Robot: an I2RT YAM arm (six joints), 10 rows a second.
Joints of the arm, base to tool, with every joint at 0 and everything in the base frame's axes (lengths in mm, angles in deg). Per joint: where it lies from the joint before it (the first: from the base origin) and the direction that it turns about. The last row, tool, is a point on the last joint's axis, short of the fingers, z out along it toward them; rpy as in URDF.
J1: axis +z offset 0 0 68
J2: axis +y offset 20 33.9 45.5
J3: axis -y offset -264 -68.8 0
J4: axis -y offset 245 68.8 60
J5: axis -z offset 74 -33.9 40.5
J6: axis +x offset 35.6 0 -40.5
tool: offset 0 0 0 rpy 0 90 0
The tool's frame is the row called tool.
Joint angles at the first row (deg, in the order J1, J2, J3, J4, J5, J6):
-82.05, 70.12, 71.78, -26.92, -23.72, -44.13
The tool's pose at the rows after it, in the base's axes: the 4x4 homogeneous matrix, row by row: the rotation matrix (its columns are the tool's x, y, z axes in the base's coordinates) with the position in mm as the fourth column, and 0 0 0 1 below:
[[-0.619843, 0.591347, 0.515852, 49.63], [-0.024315, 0.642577, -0.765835, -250.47], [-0.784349, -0.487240, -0.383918, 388.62], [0, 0, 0, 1]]
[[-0.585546, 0.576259, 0.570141, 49.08], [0.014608, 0.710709, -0.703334, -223.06], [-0.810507, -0.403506, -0.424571, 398.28], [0, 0, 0, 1]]
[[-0.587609, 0.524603, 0.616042, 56.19], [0.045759, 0.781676, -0.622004, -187.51], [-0.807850, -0.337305, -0.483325, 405.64], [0, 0, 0, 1]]
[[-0.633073, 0.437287, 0.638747, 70.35], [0.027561, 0.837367, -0.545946, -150.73], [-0.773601, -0.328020, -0.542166, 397.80], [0, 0, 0, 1]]
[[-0.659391, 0.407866, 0.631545, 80.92], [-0.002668, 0.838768, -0.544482, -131.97], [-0.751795, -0.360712, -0.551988, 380.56], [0, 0, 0, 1]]
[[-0.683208, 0.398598, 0.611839, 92.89], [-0.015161, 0.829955, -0.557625, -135.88], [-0.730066, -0.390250, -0.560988, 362.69], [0, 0, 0, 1]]
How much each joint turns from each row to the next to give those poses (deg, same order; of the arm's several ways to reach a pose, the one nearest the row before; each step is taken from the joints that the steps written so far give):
0.02, -2.89, -0.67, -1.78, -0.15, 1.68
0.30, -3.54, 1.85, -9.19, -3.71, 1.80
3.43, -4.07, 1.90, -10.72, -0.91, 0.55
8.23, -5.30, -2.41, -6.08, 4.01, 0.04
7.50, -4.58, -5.92, 2.41, 6.44, 1.98
4.07, -0.12, -4.63, 4.80, 4.73, 0.73

